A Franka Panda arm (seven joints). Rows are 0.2 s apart.
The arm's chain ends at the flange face. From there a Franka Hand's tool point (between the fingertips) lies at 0.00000 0.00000 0.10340 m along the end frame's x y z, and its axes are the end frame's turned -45 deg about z.
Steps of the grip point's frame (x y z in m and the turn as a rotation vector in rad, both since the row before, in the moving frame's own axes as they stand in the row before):
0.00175, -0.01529, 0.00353, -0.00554, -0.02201, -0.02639
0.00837, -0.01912, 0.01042, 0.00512, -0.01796, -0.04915
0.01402, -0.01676, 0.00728, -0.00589, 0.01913, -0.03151
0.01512, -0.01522, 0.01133, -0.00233, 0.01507, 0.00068
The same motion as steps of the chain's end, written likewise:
-0.00840, -0.01408, 0.00356, -0.01948, -0.01165, -0.02639
-0.00594, -0.02042, 0.01044, -0.00908, -0.01632, -0.04915
-0.00375, -0.02077, 0.00730, 0.00936, 0.01769, -0.03151
-0.00134, -0.02052, 0.01134, 0.00901, 0.01230, 0.00068

